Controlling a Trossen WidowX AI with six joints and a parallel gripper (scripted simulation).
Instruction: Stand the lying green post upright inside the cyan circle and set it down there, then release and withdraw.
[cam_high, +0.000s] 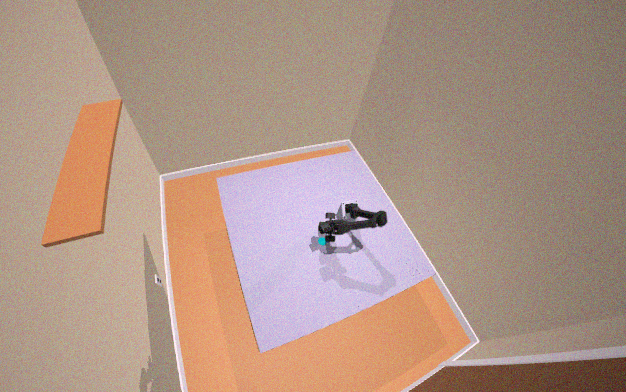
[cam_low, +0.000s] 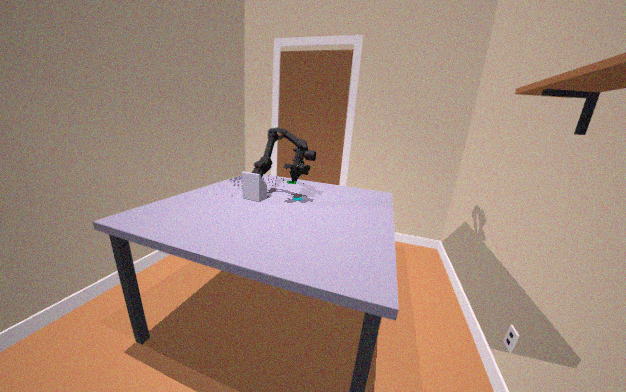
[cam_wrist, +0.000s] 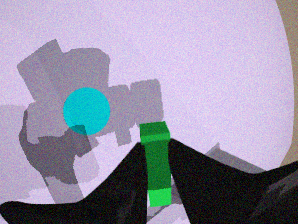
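Right now the cyan circle is 120 mm below my gripper tip, 30 mm to the left of it and 20 mm ahead of it. Also, from my gripper tip: green post (20 mm behind).
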